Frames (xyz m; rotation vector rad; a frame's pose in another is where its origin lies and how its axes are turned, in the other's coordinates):
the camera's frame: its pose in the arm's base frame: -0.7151 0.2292 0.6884 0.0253 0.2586 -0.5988
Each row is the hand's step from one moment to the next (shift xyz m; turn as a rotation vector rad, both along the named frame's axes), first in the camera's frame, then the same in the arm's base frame.
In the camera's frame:
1: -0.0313 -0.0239 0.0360 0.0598 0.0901 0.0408
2: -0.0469 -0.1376 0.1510 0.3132 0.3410 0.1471
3: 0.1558 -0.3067 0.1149 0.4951 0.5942 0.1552
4: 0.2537 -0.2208 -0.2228 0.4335 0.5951 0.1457
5: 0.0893 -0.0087 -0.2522 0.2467 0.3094 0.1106
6: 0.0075 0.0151 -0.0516 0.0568 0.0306 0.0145
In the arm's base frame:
1: -0.0299 -0.0060 0.0438 0.1075 0.0373 0.0200
2: -0.0791 -0.1026 0.1648 0.4743 0.0939 0.0472
3: -0.0212 -0.3512 0.0882 0.7626 0.2017 -0.0030
4: 0.0259 -0.3012 -0.2671 0.7120 0.2375 0.0030
5: 0.0073 -0.0319 -0.2657 0.3952 0.1082 0.0300
6: 0.0024 0.0134 -0.0526 0.0657 -0.0076 -0.0016

